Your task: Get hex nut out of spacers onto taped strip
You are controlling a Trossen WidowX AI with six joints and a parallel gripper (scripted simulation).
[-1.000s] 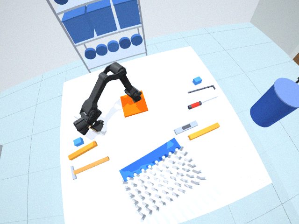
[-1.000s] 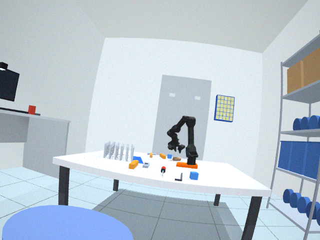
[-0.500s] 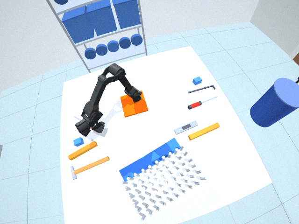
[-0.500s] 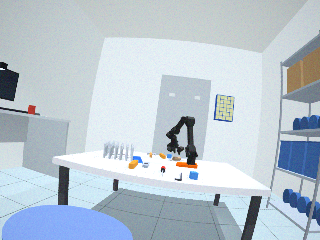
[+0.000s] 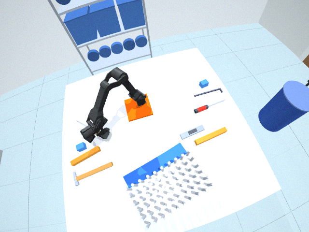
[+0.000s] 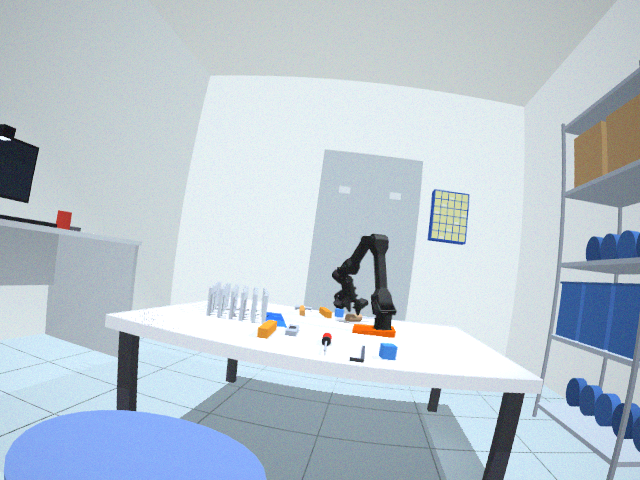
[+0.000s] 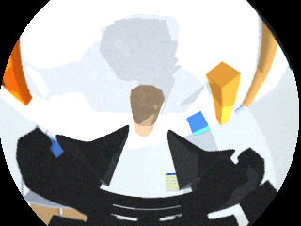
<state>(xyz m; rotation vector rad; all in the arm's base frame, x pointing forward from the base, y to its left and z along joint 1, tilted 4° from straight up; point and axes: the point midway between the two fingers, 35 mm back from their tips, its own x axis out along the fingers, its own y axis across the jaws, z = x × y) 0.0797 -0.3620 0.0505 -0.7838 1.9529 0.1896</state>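
The wooden-handled pick tool lies 8 cm behind my gripper tip, 6 cm to the right of it and 3 cm below it. The rest, counted from my gripper tip: hex nut (53 cm ahead, 38 cm to the left, 3 cm below); grey plate (29 cm ahead, 57 cm to the left, 2 cm below); blue taped strip (37 cm ahead, 28 cm to the left, 4 cm below).
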